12 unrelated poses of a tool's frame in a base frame.
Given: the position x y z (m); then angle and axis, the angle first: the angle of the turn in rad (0 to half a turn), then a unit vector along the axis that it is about.
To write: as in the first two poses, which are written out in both.
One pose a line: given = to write
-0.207, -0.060, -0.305, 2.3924, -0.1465, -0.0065, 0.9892 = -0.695, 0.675, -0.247, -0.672, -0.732, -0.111, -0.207, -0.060, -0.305
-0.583, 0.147, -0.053, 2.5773, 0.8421, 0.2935, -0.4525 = 0.463, 0.214, -0.860, 0.698, -0.686, 0.205, -0.583, 0.147, -0.053
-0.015, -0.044, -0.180, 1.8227, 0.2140, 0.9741, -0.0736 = -0.192, 0.189, -0.963, 0.332, 0.936, 0.118, -0.015, -0.044, -0.180
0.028, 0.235, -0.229, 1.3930, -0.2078, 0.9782, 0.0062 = 0.212, -0.161, -0.964, -0.173, 0.964, -0.200, 0.028, 0.235, -0.229
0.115, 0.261, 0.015, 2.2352, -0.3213, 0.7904, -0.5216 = -0.450, -0.821, -0.351, 0.000, 0.393, -0.919, 0.115, 0.261, 0.015
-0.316, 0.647, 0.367, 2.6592, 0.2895, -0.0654, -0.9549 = -0.728, -0.479, -0.491, 0.407, -0.878, 0.252, -0.316, 0.647, 0.367
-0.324, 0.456, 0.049, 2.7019, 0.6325, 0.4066, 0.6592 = -0.143, 0.771, 0.621, 0.209, -0.590, 0.780, -0.324, 0.456, 0.049
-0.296, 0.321, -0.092, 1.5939, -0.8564, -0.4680, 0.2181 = 0.727, 0.628, 0.277, 0.192, 0.201, -0.961, -0.296, 0.321, -0.092
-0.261, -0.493, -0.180, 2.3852, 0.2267, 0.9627, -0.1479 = -0.639, 0.275, -0.719, 0.478, 0.873, -0.090, -0.261, -0.493, -0.180
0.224, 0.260, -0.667, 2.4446, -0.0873, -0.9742, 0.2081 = -0.753, 0.284, 0.593, 0.017, 0.910, -0.414, 0.224, 0.260, -0.667
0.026, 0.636, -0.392, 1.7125, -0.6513, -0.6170, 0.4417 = 0.343, 0.896, 0.283, 0.021, 0.293, -0.956, 0.026, 0.636, -0.392
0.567, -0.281, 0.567, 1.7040, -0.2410, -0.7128, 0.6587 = -0.067, 0.847, 0.527, -0.458, 0.443, -0.771, 0.567, -0.281, 0.567
